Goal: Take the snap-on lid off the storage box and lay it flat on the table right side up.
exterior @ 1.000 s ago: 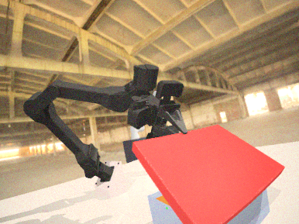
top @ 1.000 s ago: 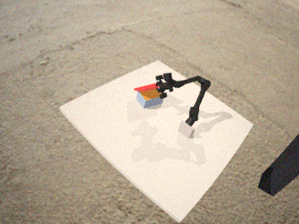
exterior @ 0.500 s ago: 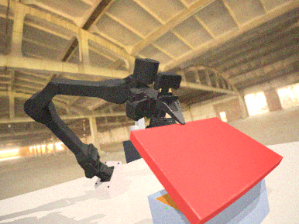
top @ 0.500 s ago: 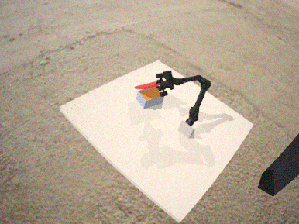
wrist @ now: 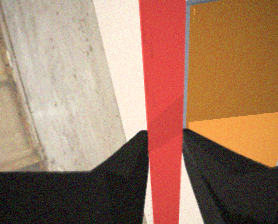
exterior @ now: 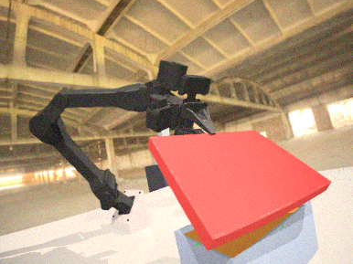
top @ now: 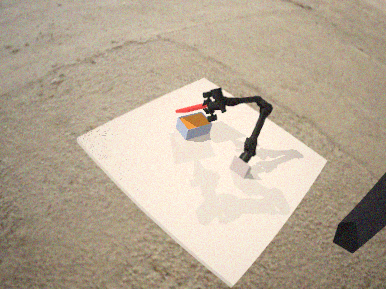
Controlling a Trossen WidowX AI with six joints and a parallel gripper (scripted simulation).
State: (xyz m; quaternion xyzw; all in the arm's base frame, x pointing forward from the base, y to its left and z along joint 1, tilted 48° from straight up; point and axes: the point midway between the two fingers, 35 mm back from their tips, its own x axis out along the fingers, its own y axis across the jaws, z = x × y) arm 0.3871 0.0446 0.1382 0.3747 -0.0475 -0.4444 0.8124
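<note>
Right now the red lid is 60 mm ahead of my gripper tip, 50 mm below it and 30 mm to the right of it. The rest, counted from my gripper tip: storage box 190 mm below, 30 mm ahead, 10 mm to the right.
</note>
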